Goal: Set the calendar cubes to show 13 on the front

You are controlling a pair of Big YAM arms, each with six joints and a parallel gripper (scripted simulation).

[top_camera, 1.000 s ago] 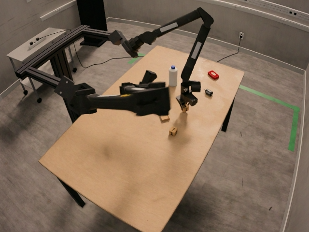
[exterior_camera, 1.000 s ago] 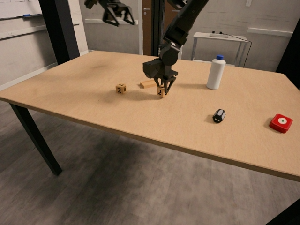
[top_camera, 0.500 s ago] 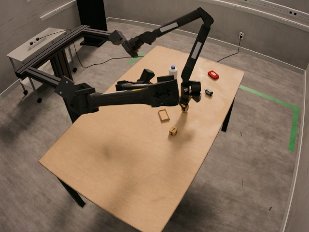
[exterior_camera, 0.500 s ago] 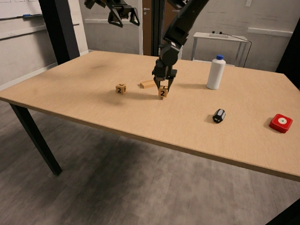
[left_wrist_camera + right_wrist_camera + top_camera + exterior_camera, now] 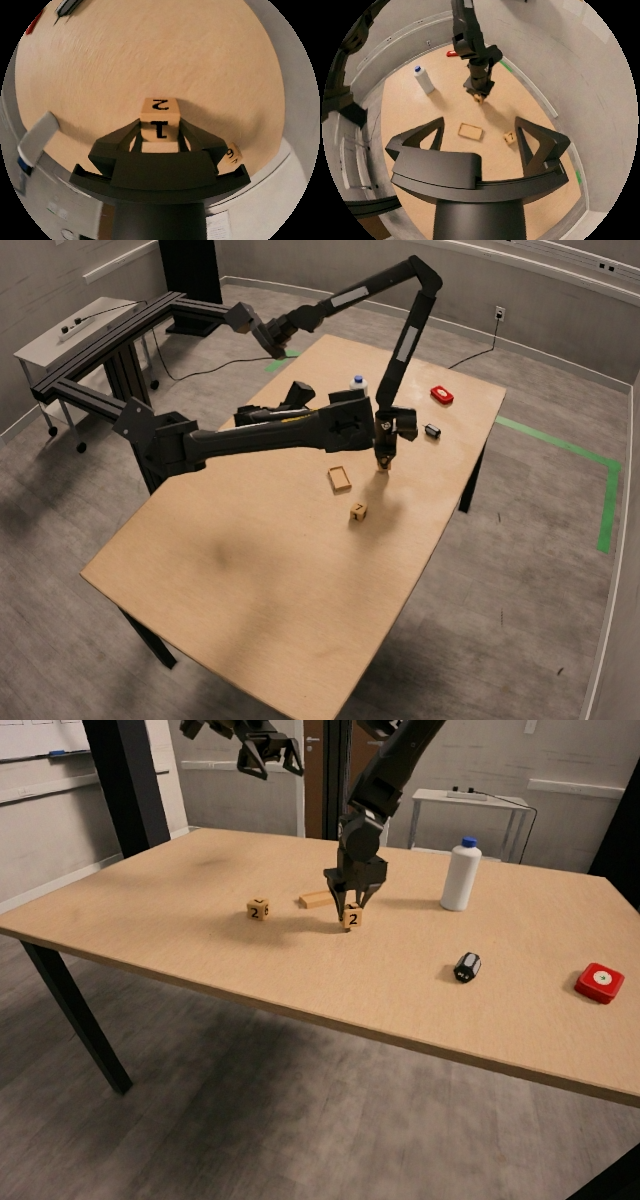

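My left gripper is now right at the wooden digit cube. The rest, counted from my left hand: wooden cube (21 cm to the right, 2 cm below); black object (11 cm ahead, 24 cm to the left, 2 cm below); wooden tray (11 cm behind, 9 cm to the right, 3 cm below).
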